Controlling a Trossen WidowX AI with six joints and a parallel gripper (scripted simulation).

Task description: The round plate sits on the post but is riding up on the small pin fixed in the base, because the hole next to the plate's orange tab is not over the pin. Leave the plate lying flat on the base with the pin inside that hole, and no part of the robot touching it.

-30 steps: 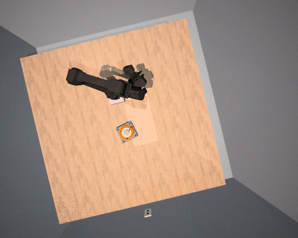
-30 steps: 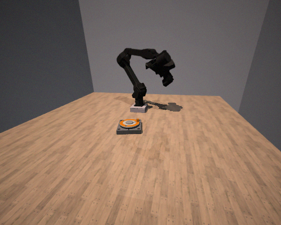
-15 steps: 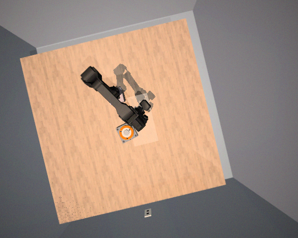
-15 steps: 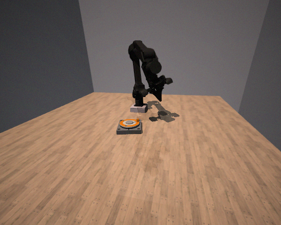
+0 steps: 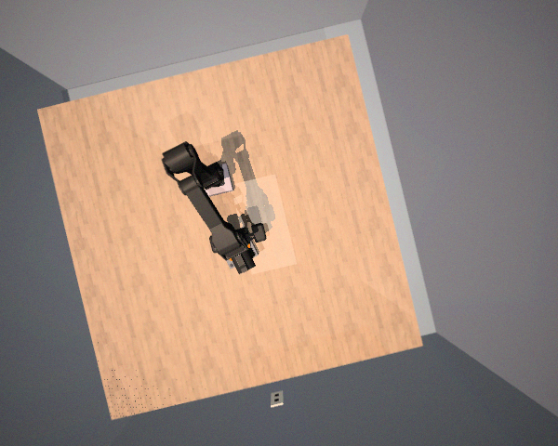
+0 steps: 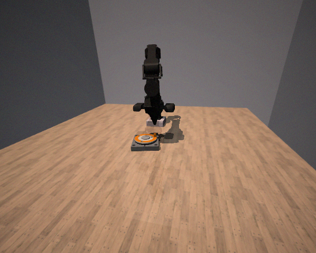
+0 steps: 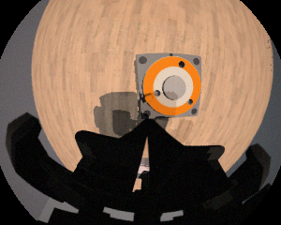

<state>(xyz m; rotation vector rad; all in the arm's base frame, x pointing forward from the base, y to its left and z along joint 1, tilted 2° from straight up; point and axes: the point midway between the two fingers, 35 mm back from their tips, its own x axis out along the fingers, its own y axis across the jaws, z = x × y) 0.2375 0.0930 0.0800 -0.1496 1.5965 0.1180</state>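
Now: gripper tip 30 mm short of the plate, 10 mm to the left of it and 50 mm above it. The rest, counted from my gripper tip: square grey base (50 mm ahead, 30 mm to the right, 70 mm below).
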